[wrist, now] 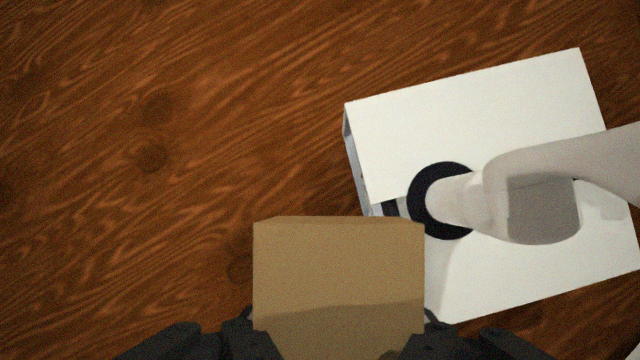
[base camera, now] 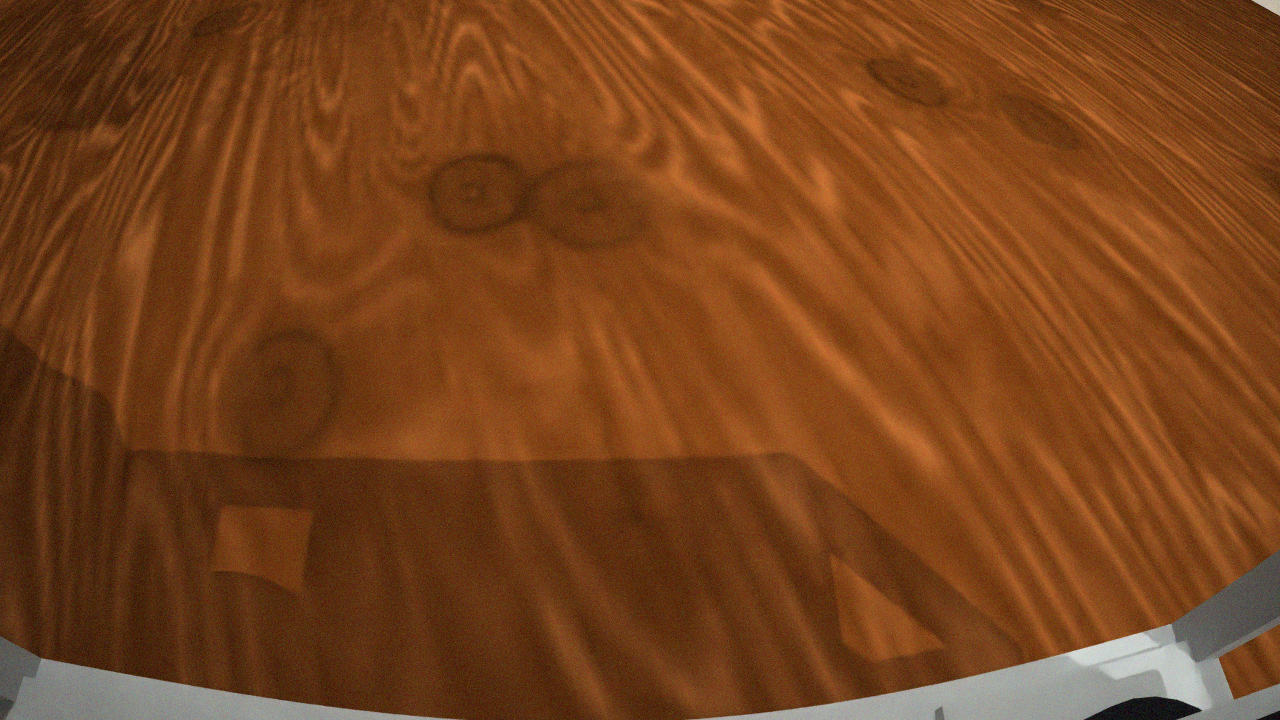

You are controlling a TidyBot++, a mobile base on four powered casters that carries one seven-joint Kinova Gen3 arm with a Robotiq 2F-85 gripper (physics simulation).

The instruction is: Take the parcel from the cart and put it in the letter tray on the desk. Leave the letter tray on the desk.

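Where they show: gripper, fingertip midpoint: [wrist: 337,315]; arm's base, link origin: [wrist: 447,200].
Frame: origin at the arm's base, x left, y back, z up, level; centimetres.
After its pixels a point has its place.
Observation:
The parcel [wrist: 338,270] {x -3.2, y -22.4, z 54.2 cm}, a plain brown box, is at the bottom middle of the wrist view. My gripper [wrist: 337,315] {x 0.1, y -23.2, z 49.1 cm} is shut on it, with dark fingers at its left and right sides. The parcel is held up above the floor, and its lower part runs out of the wrist view. The cart, the desk and the letter tray do not show in the base camera view or in the wrist view.
The brown wooden floor [base camera: 626,358] {x -1.7, y -39.7, z -39.6 cm} [wrist: 150,125] {x -46.5, y -78.2, z -39.6 cm} spreads in front of the base and beside it. The white top of my mobile base [wrist: 475,120] {x -14.6, y 10.8, z -1.4 cm}, with the arm's grey lower links [wrist: 550,150] {x -5.1, y -1.6, z 36.5 cm}, is right of the parcel. The base's pale front edge [base camera: 268,702] lines the bottom of the base camera view.

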